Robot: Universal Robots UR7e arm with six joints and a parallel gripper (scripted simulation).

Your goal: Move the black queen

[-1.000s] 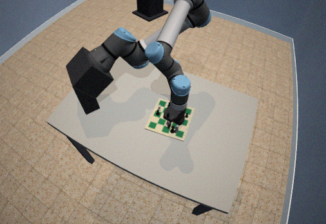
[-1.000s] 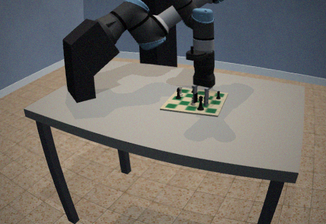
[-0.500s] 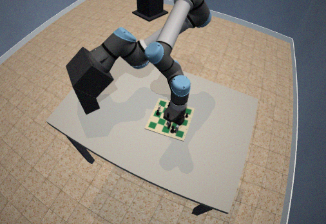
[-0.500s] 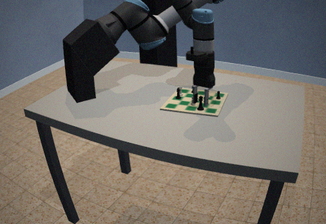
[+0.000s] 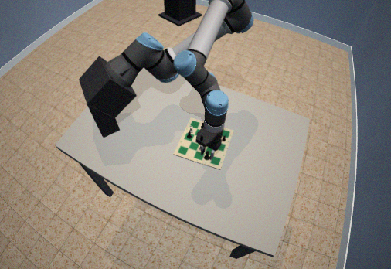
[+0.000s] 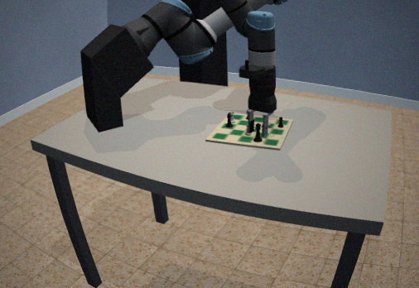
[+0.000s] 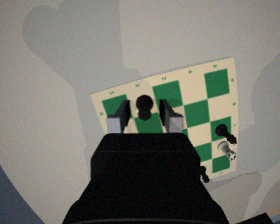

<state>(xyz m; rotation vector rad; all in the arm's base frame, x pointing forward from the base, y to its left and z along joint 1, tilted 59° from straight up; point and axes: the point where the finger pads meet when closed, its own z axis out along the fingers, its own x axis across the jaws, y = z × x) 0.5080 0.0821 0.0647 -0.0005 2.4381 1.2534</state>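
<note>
Right now the black queen is 1 cm below my hand. Also, from my hand: green-and-cream chessboard: 6 cm behind, 5 cm to the left, 4 cm below.
</note>
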